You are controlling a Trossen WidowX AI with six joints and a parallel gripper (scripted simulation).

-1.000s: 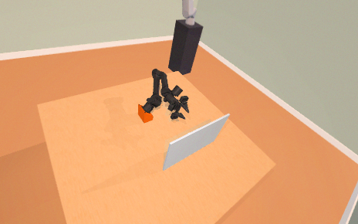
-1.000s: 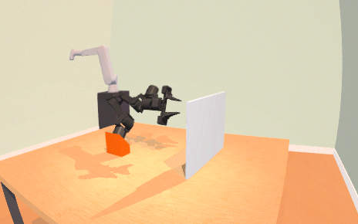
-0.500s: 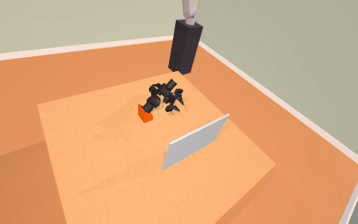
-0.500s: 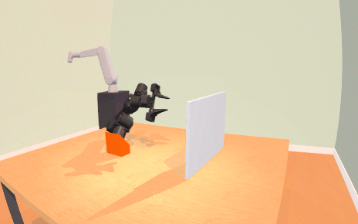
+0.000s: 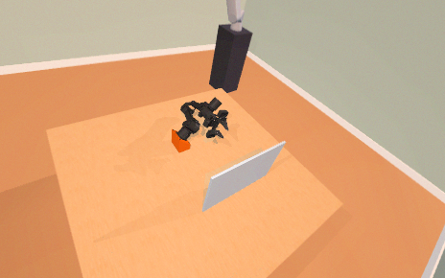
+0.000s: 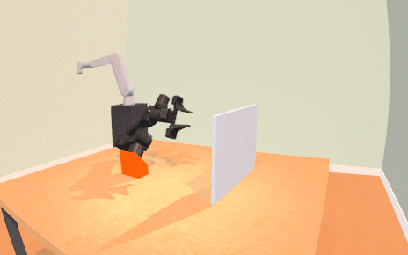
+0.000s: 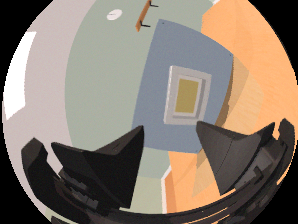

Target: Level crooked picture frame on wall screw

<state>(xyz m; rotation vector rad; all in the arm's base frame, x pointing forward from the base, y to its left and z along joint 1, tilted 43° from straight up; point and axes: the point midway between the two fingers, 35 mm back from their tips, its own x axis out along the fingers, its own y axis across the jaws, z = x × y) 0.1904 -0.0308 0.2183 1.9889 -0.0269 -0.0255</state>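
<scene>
The picture frame lies 200 mm ahead of my gripper tip, 90 mm below it and 20 mm to the right of it. From my gripper tip the other things lie so: wall panel: 210 mm ahead, 100 mm below, 30 mm to the right.
</scene>
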